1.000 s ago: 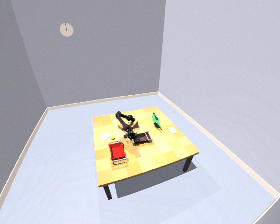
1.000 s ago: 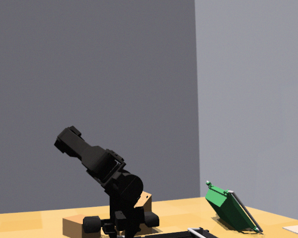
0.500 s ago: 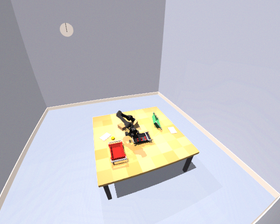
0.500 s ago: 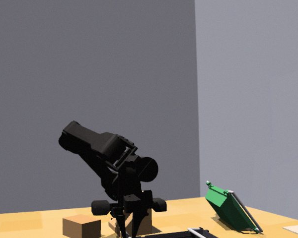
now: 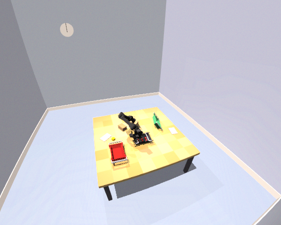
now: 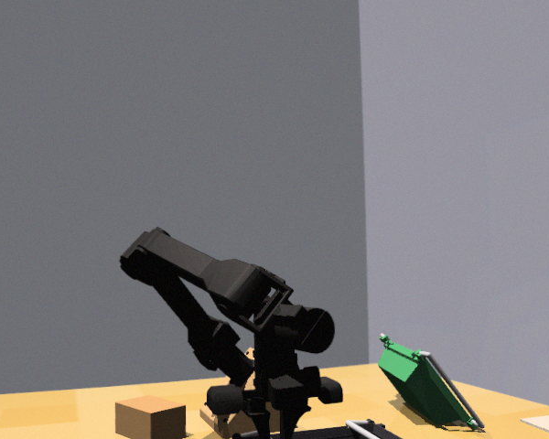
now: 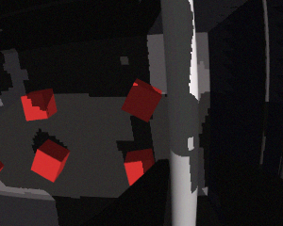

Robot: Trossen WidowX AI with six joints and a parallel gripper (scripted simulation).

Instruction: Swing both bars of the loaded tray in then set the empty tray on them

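My gripper tip is 47 cm to the right of the green tray, 22 cm past it and 2 cm below it. The rest, counted from my gripper tip: brown block 35 cm behind, 10 cm to the right, 2 cm below; then small yellow disc 29 cm to the right, 17 cm behind, 4 cm below.
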